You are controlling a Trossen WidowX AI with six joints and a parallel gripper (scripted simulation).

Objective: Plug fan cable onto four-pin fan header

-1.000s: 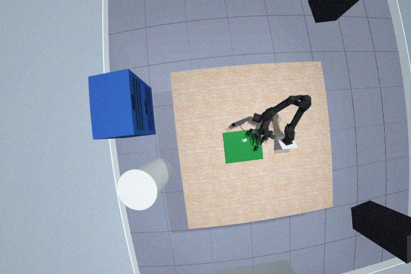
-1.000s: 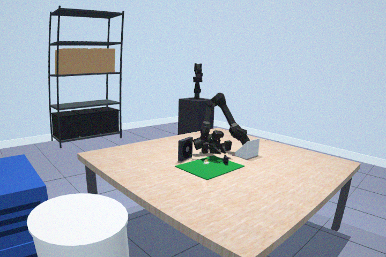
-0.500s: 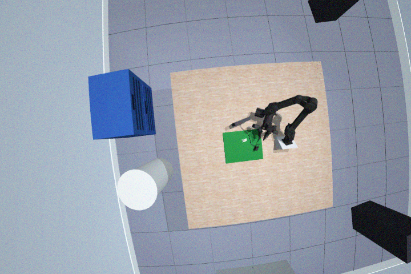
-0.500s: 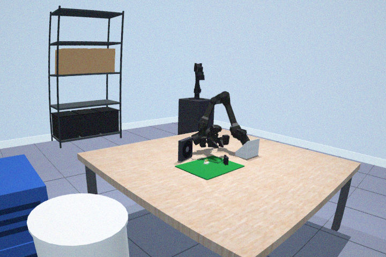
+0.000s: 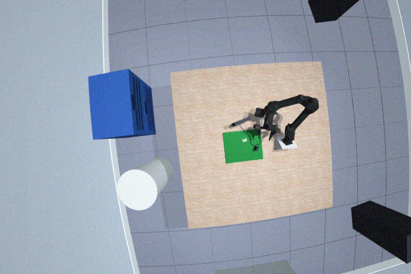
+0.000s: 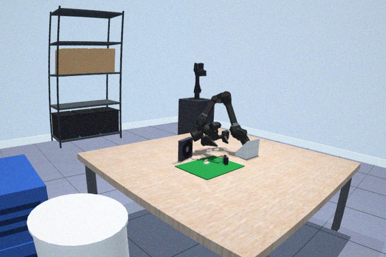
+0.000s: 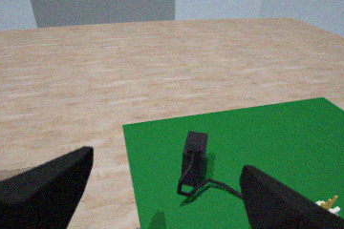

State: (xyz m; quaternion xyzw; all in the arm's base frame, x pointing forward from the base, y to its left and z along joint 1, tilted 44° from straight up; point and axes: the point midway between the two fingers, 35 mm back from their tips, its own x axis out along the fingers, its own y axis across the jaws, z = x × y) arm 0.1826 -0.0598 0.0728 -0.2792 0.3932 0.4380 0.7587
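Now: the plug 50 mm ahead of my gripper tip, 60 mm to the left of it and 70 mm below it. Also, from my gripper tip: black fan 130 mm ahead, 160 mm to the right, 30 mm below; green board 140 mm ahead, 20 mm to the left, 110 mm below.
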